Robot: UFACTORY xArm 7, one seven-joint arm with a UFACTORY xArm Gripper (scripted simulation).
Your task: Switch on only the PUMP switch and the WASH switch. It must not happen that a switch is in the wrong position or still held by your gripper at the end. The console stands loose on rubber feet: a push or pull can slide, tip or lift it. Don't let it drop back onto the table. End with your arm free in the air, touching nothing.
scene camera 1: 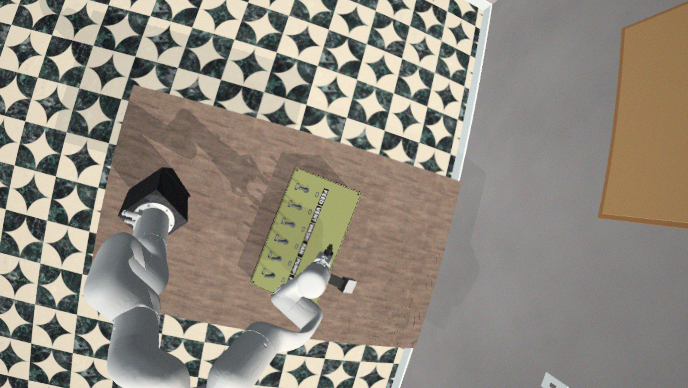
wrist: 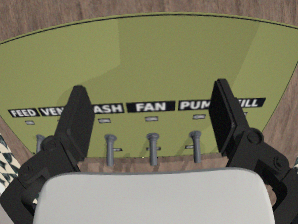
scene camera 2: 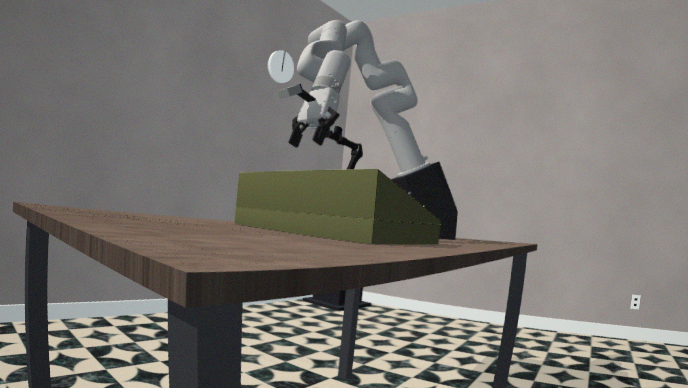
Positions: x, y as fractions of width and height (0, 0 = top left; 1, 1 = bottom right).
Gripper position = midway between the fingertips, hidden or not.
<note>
I see my gripper (scene camera 2: 0.44, 0.37) and an olive console (scene camera 2: 0.52, 0.53).
The olive console also shows in scene camera 1 (scene camera 1: 0.47, 0.54) and in the wrist view (wrist: 0.51, 0.35). My gripper shows as well in the wrist view (wrist: 0.51, 0.43).
</note>
